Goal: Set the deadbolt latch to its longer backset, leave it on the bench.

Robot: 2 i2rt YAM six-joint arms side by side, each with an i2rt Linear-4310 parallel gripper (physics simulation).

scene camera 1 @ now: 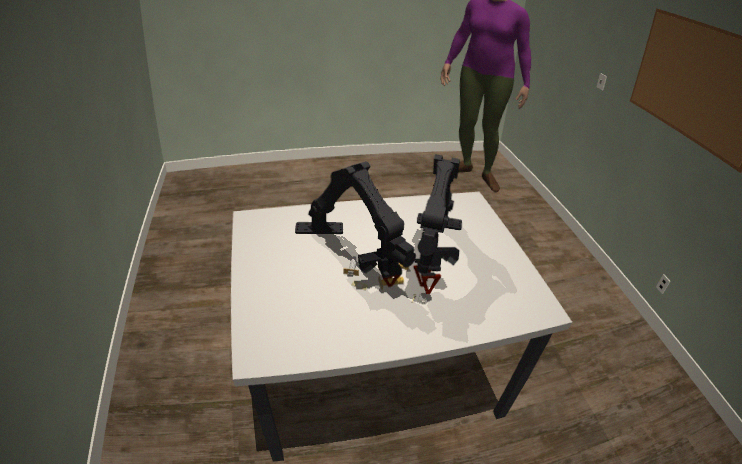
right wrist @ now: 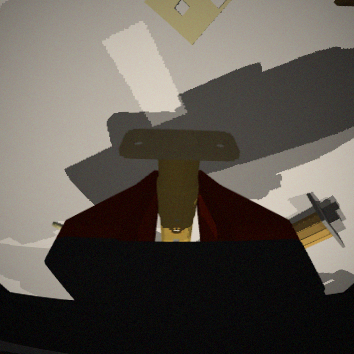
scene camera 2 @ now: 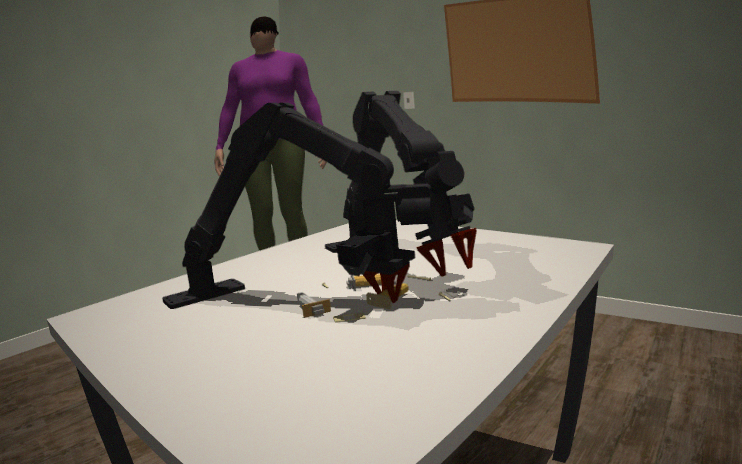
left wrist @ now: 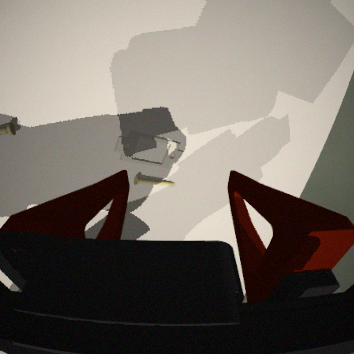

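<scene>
The brass deadbolt latch [right wrist: 179,145] [scene camera 2: 377,299] is held low at the table, its faceplate beyond the fingertips in the right wrist view and its body running back between them. My right gripper [right wrist: 177,178] [scene camera 2: 388,295] [scene camera 1: 390,282] is shut on it. The latch's rear is mostly hidden by the gripper, so its backset setting cannot be read. My left gripper [left wrist: 178,177] [scene camera 2: 456,270] is open and empty, above the table to the right of the latch in scene camera 2. A small screw [left wrist: 155,181] lies on the table beyond its fingers.
A thin rectangular metal outline [left wrist: 164,157] lies beside the screw. A perforated brass plate [right wrist: 192,30] [scene camera 2: 349,319], a brown-plated grey part [scene camera 2: 316,308] [scene camera 1: 350,270] and a gold cylindrical part [right wrist: 312,232] [scene camera 2: 365,280] lie around the right gripper. The two arms' wrists are close together.
</scene>
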